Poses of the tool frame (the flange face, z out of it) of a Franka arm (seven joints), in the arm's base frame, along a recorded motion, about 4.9 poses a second.
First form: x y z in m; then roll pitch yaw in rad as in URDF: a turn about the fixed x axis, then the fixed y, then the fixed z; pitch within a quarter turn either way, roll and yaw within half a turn.
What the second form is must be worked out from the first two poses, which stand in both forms.
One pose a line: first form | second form
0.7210 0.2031 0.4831 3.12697 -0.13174 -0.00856 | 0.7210 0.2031 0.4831 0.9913 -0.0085 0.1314 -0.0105 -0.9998 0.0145
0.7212 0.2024 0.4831 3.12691 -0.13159 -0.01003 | 0.7212 0.2024 0.4831 0.9913 -0.0099 0.1312 -0.0120 -0.9998 0.0146
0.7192 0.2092 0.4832 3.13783 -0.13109 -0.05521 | 0.7192 0.2092 0.4832 0.9899 -0.0547 0.1307 -0.0557 -0.9984 0.0037
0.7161 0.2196 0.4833 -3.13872 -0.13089 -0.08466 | 0.7161 0.2196 0.4833 0.9879 -0.0838 0.1305 -0.0842 -0.9964 -0.0028
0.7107 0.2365 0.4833 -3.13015 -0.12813 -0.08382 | 0.7107 0.2365 0.4833 0.9883 -0.0830 0.1278 -0.0823 -0.9965 -0.0113
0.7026 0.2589 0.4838 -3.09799 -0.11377 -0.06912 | 0.7026 0.2589 0.4838 0.9912 -0.0686 0.1135 -0.0641 -0.9970 -0.0433
